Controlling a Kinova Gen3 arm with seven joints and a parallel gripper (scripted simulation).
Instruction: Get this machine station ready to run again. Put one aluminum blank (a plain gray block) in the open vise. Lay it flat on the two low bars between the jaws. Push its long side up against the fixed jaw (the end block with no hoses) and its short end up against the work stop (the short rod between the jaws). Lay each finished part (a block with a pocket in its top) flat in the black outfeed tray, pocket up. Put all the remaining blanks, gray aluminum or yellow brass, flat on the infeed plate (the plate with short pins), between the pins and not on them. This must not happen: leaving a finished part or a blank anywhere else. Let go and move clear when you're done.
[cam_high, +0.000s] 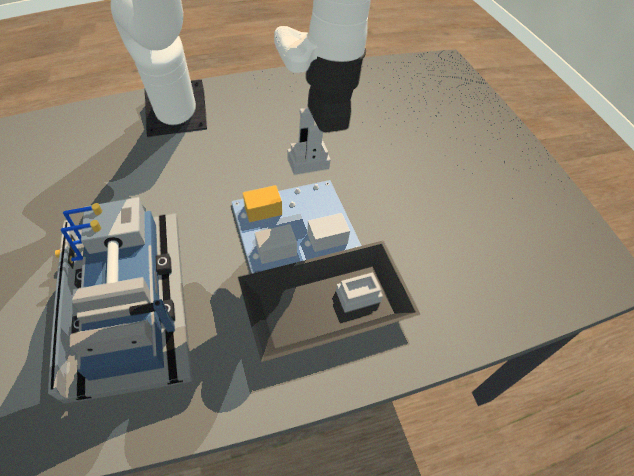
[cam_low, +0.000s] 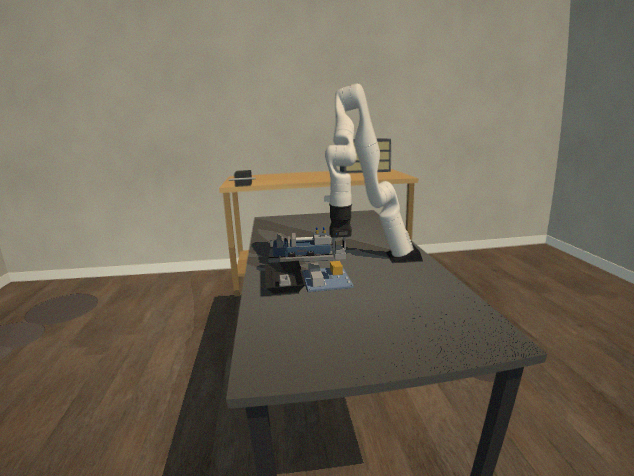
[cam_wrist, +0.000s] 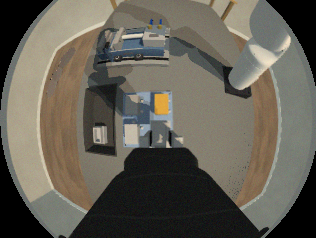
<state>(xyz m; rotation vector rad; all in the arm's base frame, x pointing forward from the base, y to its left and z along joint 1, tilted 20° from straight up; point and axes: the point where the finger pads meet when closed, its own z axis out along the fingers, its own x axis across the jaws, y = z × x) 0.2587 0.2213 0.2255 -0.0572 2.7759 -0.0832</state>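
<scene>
My gripper is now 9 cm short of the plain gray blank, 8 cm to the left of it and 12 cm above it. The rest, counted from my hand: yellow brass blank 8 cm to the right, 12 cm below; then vise 13 cm ahead, 33 cm to the right, 11 cm below.
</scene>
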